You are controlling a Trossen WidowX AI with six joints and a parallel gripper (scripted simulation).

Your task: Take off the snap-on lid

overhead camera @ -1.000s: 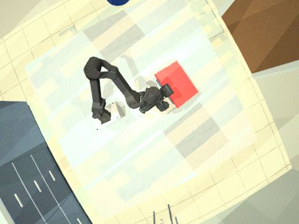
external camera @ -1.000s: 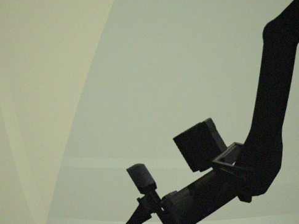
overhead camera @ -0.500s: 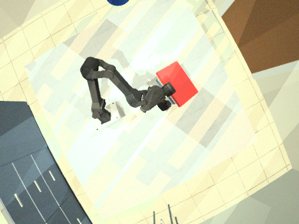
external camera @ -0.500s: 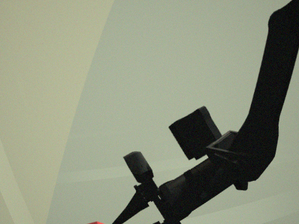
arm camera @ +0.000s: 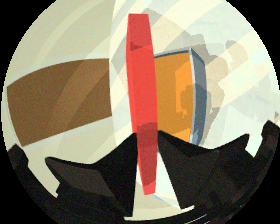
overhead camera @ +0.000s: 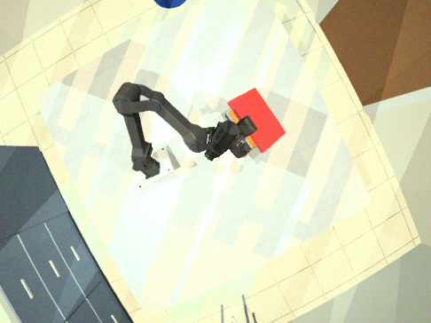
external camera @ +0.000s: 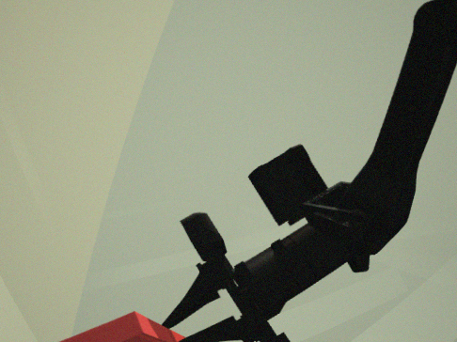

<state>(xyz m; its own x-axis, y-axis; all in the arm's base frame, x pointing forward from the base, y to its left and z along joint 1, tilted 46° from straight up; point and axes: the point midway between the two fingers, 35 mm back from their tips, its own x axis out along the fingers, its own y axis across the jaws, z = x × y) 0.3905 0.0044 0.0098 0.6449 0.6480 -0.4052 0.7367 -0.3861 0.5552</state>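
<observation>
Right now my gripper tip is 7 cm short of the red lid, 1 cm to the right of it and 4 cm above it. Round my gripper tip: grey-blue box (4 cm ahead, 1 cm to the left, 13 cm below).
</observation>
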